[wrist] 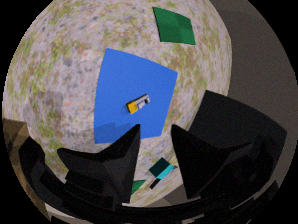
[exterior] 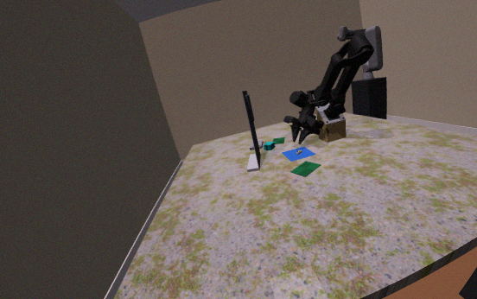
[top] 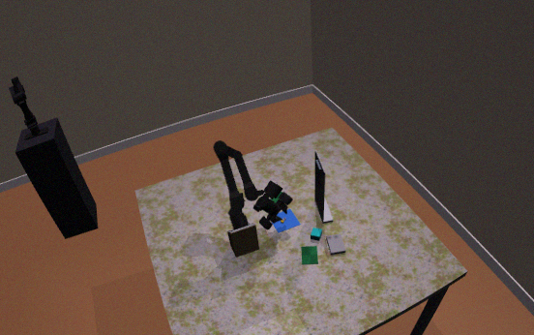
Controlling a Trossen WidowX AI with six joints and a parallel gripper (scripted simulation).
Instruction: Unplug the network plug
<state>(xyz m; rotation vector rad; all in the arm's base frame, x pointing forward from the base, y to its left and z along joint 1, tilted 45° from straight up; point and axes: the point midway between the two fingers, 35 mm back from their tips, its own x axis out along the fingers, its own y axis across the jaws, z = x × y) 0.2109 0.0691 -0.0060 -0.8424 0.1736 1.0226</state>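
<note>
Right now my gripper tip is 2 cm to the right of the network plug and 4 cm above it. Round my gripper tip: green patch (4 cm ahead, 16 cm to the left, 5 cm below); then blue marked square (1 cm to the left, 5 cm below); then teal cube (10 cm ahead, 15 cm to the right, 3 cm below).
</note>
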